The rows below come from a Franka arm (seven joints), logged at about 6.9 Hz.
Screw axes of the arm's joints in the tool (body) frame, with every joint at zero. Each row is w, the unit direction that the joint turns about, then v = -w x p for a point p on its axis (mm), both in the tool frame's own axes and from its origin. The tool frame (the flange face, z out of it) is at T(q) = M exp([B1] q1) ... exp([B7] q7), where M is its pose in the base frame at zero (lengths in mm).
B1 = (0, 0, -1, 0.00, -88.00, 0.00)
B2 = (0, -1, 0, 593.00, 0.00, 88.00)
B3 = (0, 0, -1, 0.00, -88.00, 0.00)
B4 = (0, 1, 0, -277.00, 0.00, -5.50)
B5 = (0, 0, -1, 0.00, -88.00, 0.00)
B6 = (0, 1, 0, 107.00, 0.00, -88.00)
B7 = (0, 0, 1, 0.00, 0.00, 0.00)
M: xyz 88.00 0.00 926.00 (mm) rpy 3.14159 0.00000 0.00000 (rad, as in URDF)
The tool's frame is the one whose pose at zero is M.
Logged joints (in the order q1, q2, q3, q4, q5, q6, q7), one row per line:
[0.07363 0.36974 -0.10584 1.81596 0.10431 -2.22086 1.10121]
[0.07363 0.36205 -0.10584 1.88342 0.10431 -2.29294 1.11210]
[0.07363 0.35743 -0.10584 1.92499 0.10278 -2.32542 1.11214]
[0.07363 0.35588 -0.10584 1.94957 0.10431 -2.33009 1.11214]
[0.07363 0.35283 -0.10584 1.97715 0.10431 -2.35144 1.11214]
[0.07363 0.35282 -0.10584 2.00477 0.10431 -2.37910 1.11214]
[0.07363 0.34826 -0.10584 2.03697 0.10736 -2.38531 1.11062]
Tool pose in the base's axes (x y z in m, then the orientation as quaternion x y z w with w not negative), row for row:
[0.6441 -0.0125 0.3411 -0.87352 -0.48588 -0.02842 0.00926]
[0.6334 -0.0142 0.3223 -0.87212 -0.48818 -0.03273 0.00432]
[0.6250 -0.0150 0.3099 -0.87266 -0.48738 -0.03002 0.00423]
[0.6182 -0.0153 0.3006 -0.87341 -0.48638 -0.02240 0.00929]
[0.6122 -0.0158 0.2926 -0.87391 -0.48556 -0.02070 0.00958]
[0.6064 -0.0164 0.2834 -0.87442 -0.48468 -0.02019 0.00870]
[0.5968 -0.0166 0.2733 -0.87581 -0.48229 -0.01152 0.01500]
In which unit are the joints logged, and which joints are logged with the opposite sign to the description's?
The joints are logged in radians. Opposite sign: q4, q6, q7.
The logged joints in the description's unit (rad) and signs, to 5 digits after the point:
[0.07363 0.36974 -0.10584 -1.81596 0.10431 2.22086 -1.10121]
[0.07363 0.36205 -0.10584 -1.88342 0.10431 2.29294 -1.11210]
[0.07363 0.35743 -0.10584 -1.92499 0.10278 2.32542 -1.11214]
[0.07363 0.35588 -0.10584 -1.94957 0.10431 2.33009 -1.11214]
[0.07363 0.35283 -0.10584 -1.97715 0.10431 2.35144 -1.11214]
[0.07363 0.35282 -0.10584 -2.00477 0.10431 2.37910 -1.11214]
[0.07363 0.34826 -0.10584 -2.03697 0.10736 2.38531 -1.11062]

